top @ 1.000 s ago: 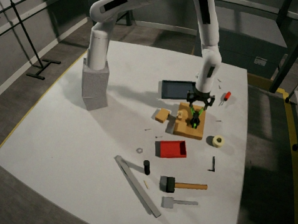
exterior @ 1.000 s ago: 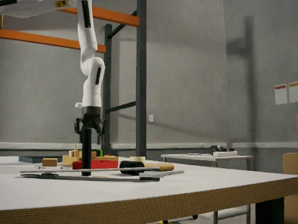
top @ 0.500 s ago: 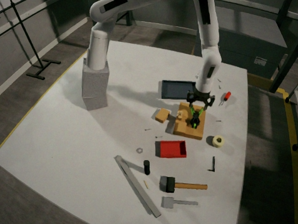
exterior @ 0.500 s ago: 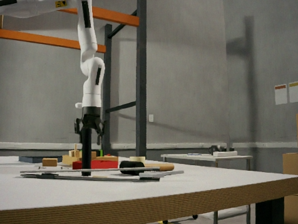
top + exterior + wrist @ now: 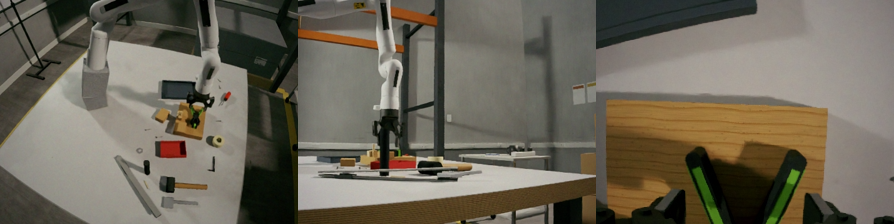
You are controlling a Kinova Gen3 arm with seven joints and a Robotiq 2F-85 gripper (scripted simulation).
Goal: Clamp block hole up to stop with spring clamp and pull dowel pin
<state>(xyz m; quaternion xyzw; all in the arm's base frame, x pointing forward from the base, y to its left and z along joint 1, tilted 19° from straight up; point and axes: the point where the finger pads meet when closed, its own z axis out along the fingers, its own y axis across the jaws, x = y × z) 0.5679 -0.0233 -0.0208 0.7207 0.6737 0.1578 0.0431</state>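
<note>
Right now my hand is 50 mm above the wooden bench board, 40 mm to the left of it and 30 mm past it. Round my hand: pale wooden block 80 mm behind, 40 mm to the right, 40 mm below; then tan wooden block 180 mm behind, 60 mm below, 40 mm to the right; then dowel pin 80 mm behind, 40 mm to the right, 20 mm below.
</note>
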